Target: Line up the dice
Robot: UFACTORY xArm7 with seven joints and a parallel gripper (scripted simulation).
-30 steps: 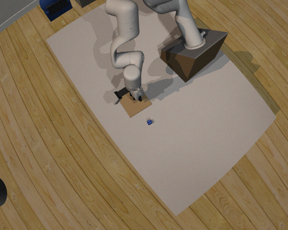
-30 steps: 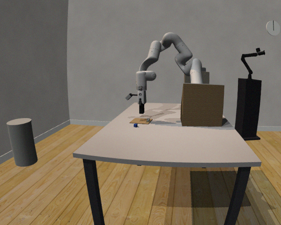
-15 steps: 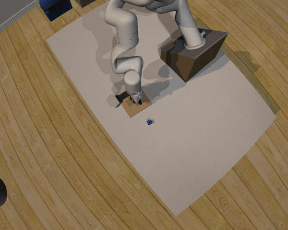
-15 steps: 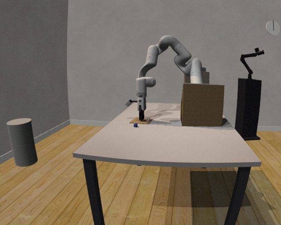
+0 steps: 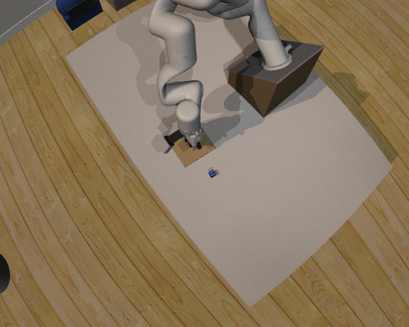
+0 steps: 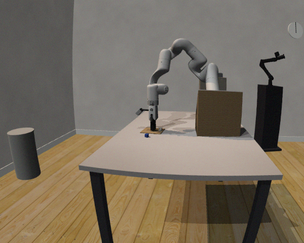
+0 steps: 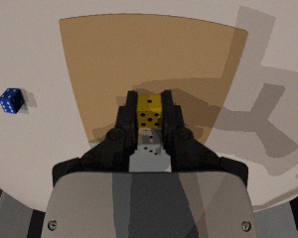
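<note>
The yellow die is 10 mm below my hand. The rest, counted from my hand: blue die 40 mm ahead, 140 mm to the left, 20 mm below; brown mat 30 mm below; white die 50 mm behind, 10 mm to the left, 20 mm below.
</note>
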